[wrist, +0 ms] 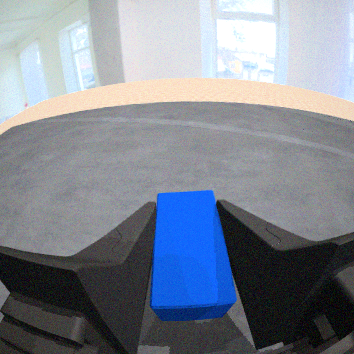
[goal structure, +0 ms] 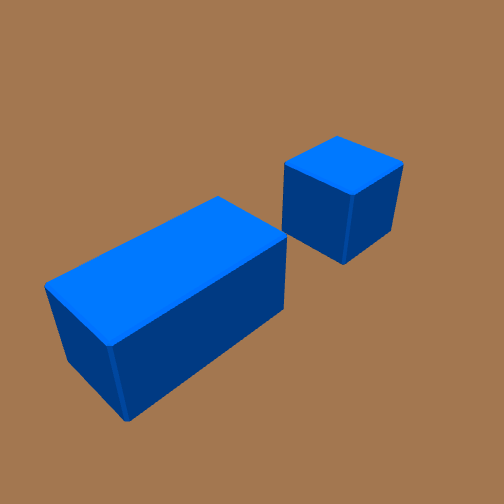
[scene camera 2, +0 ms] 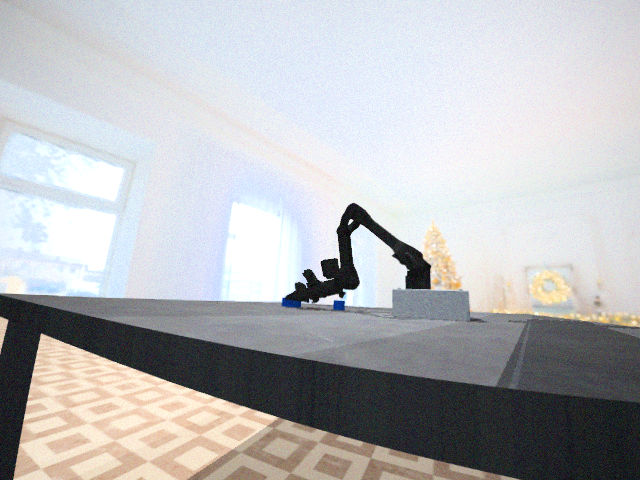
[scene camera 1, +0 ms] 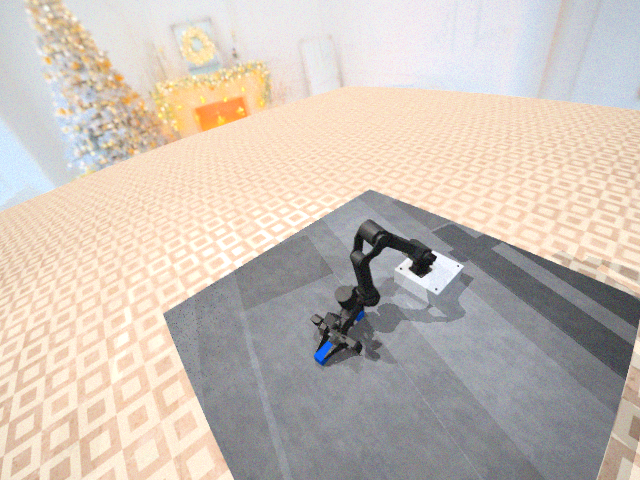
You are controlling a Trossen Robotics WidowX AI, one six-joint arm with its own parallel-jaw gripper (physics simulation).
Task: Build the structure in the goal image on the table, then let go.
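Where they show: gripper, fingertip midpoint: [wrist: 185, 208] [scene camera 2: 287, 298] [scene camera 1: 320, 355]; arm's base, link origin: [scene camera 2: 419, 291] [scene camera 1: 420, 269].
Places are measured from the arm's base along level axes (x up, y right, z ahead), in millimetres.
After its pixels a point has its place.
A blue block [scene camera 1: 322, 354] @(x -39, y -34, z 468 mm) [scene camera 2: 291, 303] @(x -59, y -41, z 446 mm) [wrist: 190, 250] @(x -39, y -25, z 450 mm) is between the fingers of my gripper [scene camera 1: 329, 345] [scene camera 2: 293, 299] @(x -41, y -32, z 476 mm) [wrist: 185, 208] @(x -41, y -32, z 476 mm), which is shut on it. The long block points away from the wrist in the wrist view. It is at or very near the table top; whether it touches cannot be told. A second blue block [scene camera 1: 360, 315] @(x -45, y 9, z 283 mm) [scene camera 2: 339, 305] @(x -56, y 12, z 273 mm) sits on the table [scene camera 1: 444, 392] @(x -71, y -327, z 252 mm) [scene camera 2: 248, 330] @(x -72, y -589, z 66 mm) [wrist: 100, 160] @(x -71, y -152, z 560 mm), apart from the held one and nearer the robot base. The arm partly hides this second block in the first scene view, and it does not show in the wrist view.
The arm's white base box [scene camera 1: 447, 269] @(x 0, y -65, z -74 mm) [scene camera 2: 431, 304] @(x -37, y -105, z -50 mm) stands on the table beyond the second block. The arm [scene camera 1: 364, 273] @(x 166, y -3, z 267 mm) [scene camera 2: 345, 248] @(x 144, y -4, z 248 mm) arches over the second block, with the wrist low. The table's front edge [scene camera 2: 320, 384] @(x -85, y -647, z -67 mm) shows in the second scene view.
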